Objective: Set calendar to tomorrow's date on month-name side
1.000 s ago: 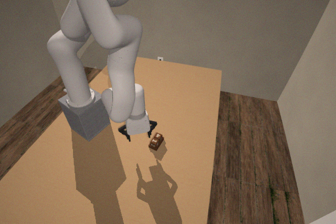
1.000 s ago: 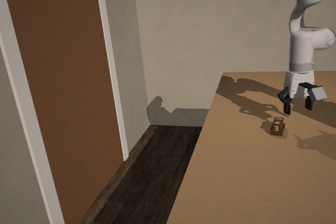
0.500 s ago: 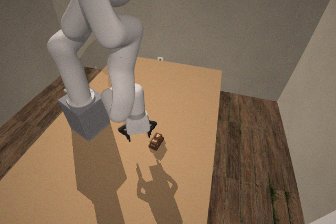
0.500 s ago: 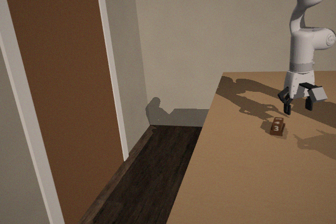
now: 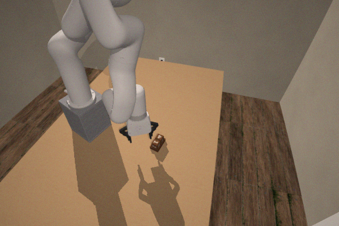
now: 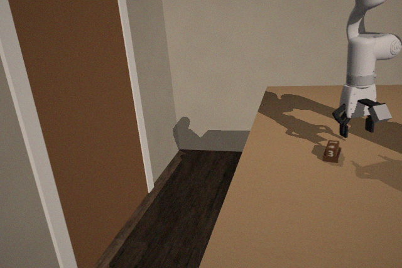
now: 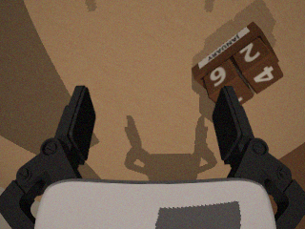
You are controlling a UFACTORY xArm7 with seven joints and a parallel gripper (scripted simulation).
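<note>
My hand is 70 mm short of the digit cube, 50 mm above it and 30 mm to the right of it. The rest, counted from my hand: brown calendar tray 70 mm below, 70 mm ahead, 40 mm to the left.
</note>
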